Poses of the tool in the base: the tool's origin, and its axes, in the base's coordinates. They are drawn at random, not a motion.
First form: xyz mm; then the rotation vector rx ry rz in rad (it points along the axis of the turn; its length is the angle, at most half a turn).
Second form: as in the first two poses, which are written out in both.
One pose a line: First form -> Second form
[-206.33 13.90 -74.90 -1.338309 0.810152 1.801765] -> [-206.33 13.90 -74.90 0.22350 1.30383 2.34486]
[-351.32 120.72 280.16 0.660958 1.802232 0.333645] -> [-351.32 120.72 280.16 2.12393 0.89517 1.91524]
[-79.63 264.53 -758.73 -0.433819 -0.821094 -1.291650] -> [-79.63 264.53 -758.73 0.23300 -0.83588 -1.48745]
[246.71 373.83 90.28 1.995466 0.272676 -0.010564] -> [246.71 373.83 90.28 2.01804 0.13010 0.18966]
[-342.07 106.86 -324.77 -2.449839 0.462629 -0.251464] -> [-342.07 106.86 -324.77 -2.47870 -0.06747 -0.39651]
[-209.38 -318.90 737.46 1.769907 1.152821 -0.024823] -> [-209.38 -318.90 737.46 2.19978 0.50358 0.89419]
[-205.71 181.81 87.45 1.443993 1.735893 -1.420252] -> [-205.71 181.81 87.45 -2.28593 1.00050 2.24244]
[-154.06 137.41 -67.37 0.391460 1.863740 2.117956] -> [-154.06 137.41 -67.37 1.44548 -0.01082 2.73981]
